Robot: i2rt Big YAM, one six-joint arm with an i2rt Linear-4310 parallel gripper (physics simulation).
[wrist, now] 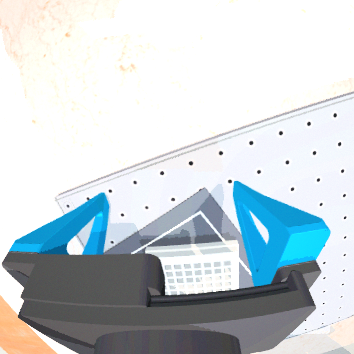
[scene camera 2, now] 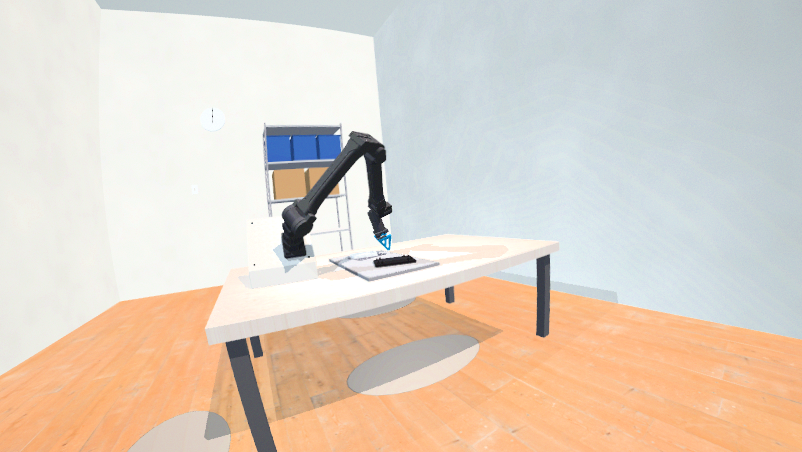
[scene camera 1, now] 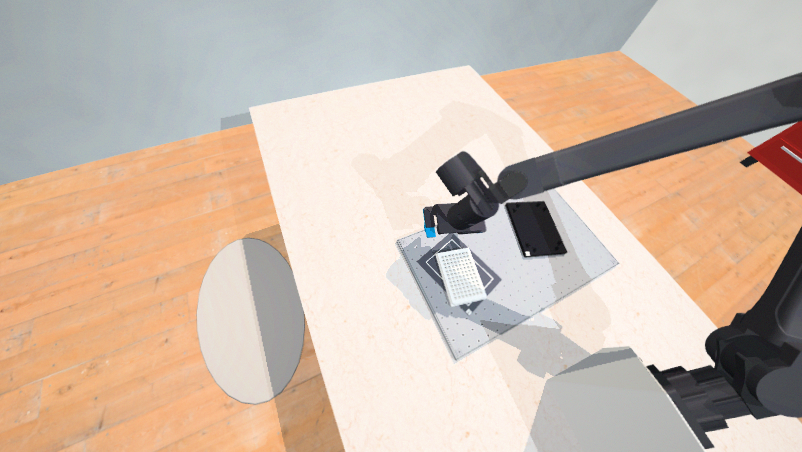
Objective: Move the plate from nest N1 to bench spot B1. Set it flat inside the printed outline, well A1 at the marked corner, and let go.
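Where they show: gripper, between the fingertips: (wrist: 168, 193) (scene camera 2: 387, 248) (scene camera 1: 443, 227); arm's base, origin of its link: (scene camera 2: 293, 245) (scene camera 1: 669, 402).
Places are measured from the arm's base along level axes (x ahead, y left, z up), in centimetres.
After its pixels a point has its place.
Note:
The white well plate (scene camera 1: 460, 276) @(y 19.2, x 33.7, z -10.8 cm) (scene camera 2: 362, 255) @(y 15.0, x 32.4, z -10.9 cm) (wrist: 200, 270) @(y 17.7, x 37.6, z -11.1 cm) lies on the dark printed mat (scene camera 1: 422, 262) @(y 26.0, x 40.2, z -11.9 cm) (wrist: 204, 200) @(y 15.6, x 44.3, z -11.9 cm). It is turned relative to the white outline and crosses its lines. A small white square mark (scene camera 1: 468, 311) @(y 20.7, x 26.0, z -11.9 cm) shows at the mat's near corner, beside the plate's lower end. Which plate corner is well A1 cannot be told. The black nest (scene camera 1: 536, 227) @(y -7.4, x 38.7, z -10.9 cm) (scene camera 2: 394, 261) @(y -11.2, x 37.6, z -10.9 cm) holds no plate. My gripper (scene camera 2: 384, 241) @(y 17.8, x 46.6, z -9.8 cm) (wrist: 168, 193) @(y 17.8, x 46.6, z -9.8 cm) is open and empty, above the far edge of the mat and plate. Its body hides the plate's near part in the wrist view.
The perforated metal board (scene camera 1: 522, 291) @(y 5.9, x 25.4, z -12.1 cm) (wrist: 280, 150) @(y 8.6, x 46.9, z -12.1 cm) carries mat and nest on the pale table (scene camera 1: 348, 314) @(y 46.0, x 35.0, z -13.4 cm) (scene camera 2: 280, 291) @(y -16.6, x -7.5, z -13.4 cm). The arm's pale base block (scene camera 1: 612, 404) @(y 11.1, x 4.8, z 1.7 cm) (scene camera 2: 280, 275) @(y -6.1, x -6.7, z -10.0 cm) stands on the table. A shelf unit (scene camera 2: 303, 164) stands by the wall behind.

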